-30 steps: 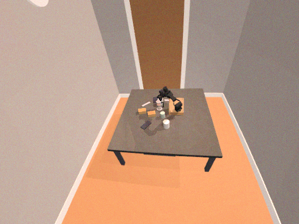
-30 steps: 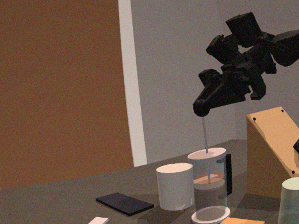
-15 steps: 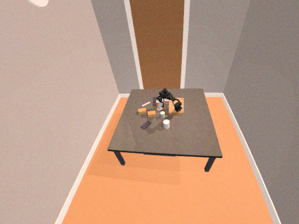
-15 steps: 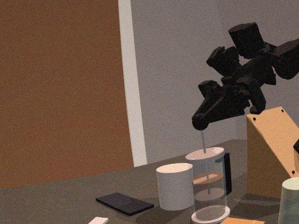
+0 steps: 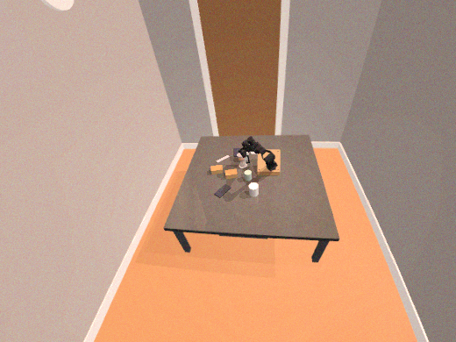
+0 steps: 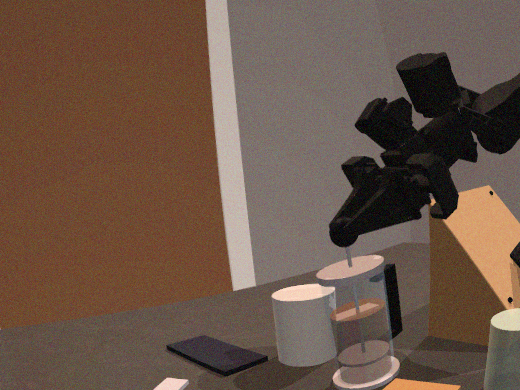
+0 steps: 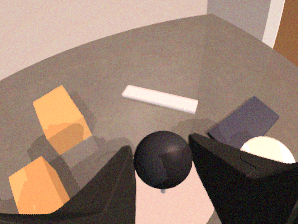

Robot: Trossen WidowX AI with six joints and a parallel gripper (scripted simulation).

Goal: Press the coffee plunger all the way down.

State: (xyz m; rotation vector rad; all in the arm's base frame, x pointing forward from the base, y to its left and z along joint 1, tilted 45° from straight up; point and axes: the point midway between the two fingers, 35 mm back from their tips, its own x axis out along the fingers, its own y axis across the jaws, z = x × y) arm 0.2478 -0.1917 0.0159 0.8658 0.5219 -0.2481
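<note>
My gripper tip is now 9 cm above the glass coffee press, 3 cm past it and 1 cm to the right of it. Round my gripper tip: pale green cup (19 cm to the left, 14 cm below, 7 cm behind).
</note>
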